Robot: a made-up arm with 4 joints.
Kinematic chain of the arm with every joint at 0, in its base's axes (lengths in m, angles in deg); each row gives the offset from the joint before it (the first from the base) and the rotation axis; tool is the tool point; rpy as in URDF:
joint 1: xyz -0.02 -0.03 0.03 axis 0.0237 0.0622 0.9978
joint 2: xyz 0.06 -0.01 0 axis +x
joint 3: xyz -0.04 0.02 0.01 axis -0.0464 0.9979 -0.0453
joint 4: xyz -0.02 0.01 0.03 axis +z
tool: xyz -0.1 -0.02 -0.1 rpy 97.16 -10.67 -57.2
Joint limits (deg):
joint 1: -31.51..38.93
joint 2: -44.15..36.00
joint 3: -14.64..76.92
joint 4: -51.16..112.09
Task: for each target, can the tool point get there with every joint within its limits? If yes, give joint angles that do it. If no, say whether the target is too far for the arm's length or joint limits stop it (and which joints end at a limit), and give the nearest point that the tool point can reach.
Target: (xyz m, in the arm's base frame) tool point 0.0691 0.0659 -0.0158
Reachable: no: joint limits stop it (at a limit: joint 1, joint 2, joint 3, joint 4) | nearest point 0.0495 -0.0029 -0.0447 | short by 0.077 m
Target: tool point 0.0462 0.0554 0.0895
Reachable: no: joint limits stop it (at a limit: joint 1, joint 3, joint 4) | nearest point -0.0252 0.0996 0.0867 | short by 0.084 m
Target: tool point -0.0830 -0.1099 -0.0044
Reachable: yes | joints 20.78 -3.96 12.00 32.56
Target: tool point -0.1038 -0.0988 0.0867
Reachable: yes | joints 16.97 17.82 55.09 16.47
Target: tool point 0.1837 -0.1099 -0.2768
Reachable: no: too far | nearest point 0.0440 -0.0539 -0.0486 | short by 0.273 m
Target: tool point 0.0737 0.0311 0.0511
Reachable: no: joint limits stop it (at a limit: joint 1, joint 2, joint 3, joint 4) | nearest point 0.0894 -0.0485 0.0272 | short by 0.085 m
